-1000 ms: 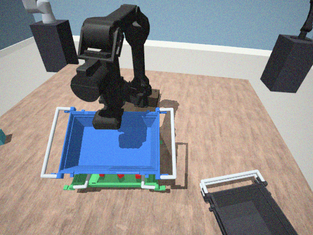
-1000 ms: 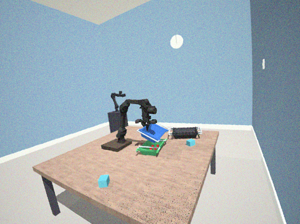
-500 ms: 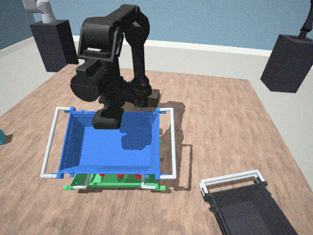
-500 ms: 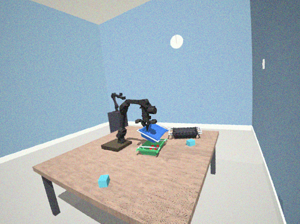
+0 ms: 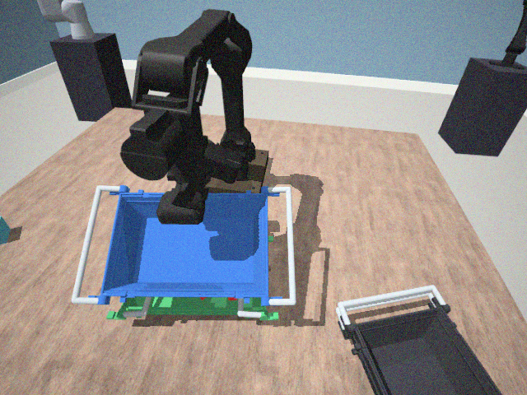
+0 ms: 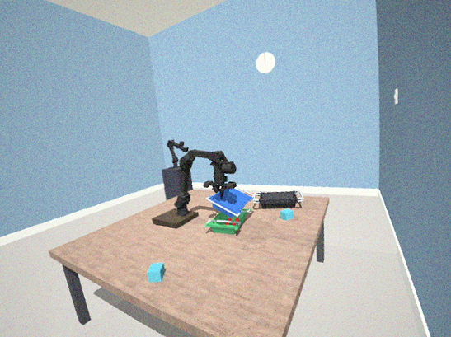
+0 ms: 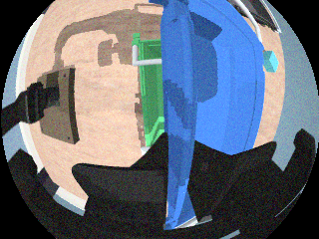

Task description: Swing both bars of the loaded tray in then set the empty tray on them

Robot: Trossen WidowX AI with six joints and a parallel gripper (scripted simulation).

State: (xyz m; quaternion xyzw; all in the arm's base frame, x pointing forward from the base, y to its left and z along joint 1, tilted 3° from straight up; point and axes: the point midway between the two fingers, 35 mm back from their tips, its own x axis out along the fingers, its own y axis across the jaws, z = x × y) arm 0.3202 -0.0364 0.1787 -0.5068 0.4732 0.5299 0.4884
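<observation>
Right now the blue tray is 8 cm ahead of my gripper tip and 1 cm to the left of it.
</observation>
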